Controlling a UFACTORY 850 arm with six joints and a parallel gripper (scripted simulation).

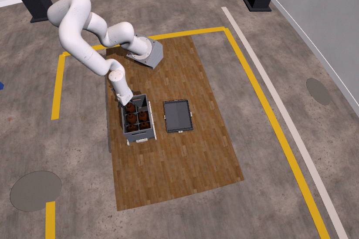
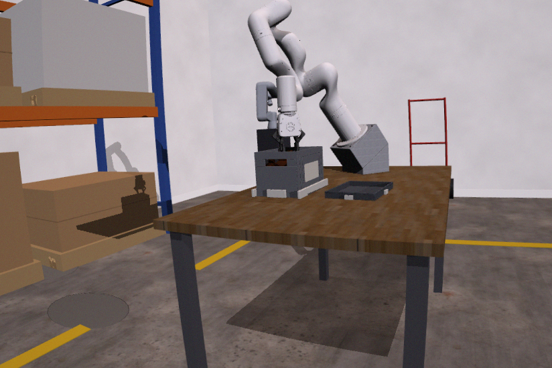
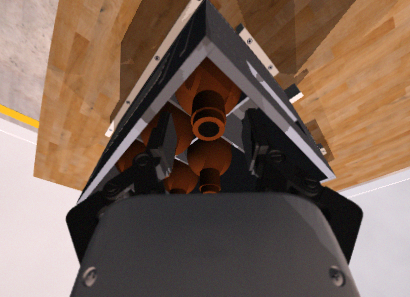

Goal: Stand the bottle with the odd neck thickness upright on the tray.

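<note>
The bottle lies 17 cm ahead of my hand, 2 cm to the left of it and 8 cm below it. The rest, counted from my hand: grey divided crate (8 cm ahead, 5 cm to the left, 9 cm below); grey tray (6 cm ahead, 35 cm to the left, 16 cm below).
</note>
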